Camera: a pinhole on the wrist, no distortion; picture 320 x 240 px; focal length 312.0 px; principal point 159.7 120.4 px. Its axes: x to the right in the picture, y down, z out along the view. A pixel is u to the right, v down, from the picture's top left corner.
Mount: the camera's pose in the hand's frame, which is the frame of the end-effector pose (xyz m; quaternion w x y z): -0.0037 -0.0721 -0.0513 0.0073 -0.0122 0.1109 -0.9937
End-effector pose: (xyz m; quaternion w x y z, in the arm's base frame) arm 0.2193 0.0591 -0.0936 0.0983 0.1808 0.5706 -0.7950
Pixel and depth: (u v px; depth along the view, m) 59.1 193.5 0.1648
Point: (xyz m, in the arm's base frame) 0.0996 0.0156 0.0395
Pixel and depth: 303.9 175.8 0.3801
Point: 0.2381 -0.1661 0.2571
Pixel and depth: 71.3 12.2 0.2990
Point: 0.0806 -0.1712 -0.0237
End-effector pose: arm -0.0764 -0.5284 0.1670 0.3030 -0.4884 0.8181 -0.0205
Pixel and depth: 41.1 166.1 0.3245
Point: 0.1576 -0.6647 -0.0377
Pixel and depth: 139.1 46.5 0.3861
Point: 0.1441 -0.4981 -0.1065
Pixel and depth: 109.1 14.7 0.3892
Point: 0.1062 -0.5048 -0.1463
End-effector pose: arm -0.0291 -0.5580 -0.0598 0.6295 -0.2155 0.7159 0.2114
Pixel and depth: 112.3 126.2 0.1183
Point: 0.0776 -0.6042 -0.0876
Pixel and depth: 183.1 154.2 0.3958
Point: 0.3534 -0.5348 -0.0821
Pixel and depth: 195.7 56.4 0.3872
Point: 0.3011 -0.4244 -0.0640
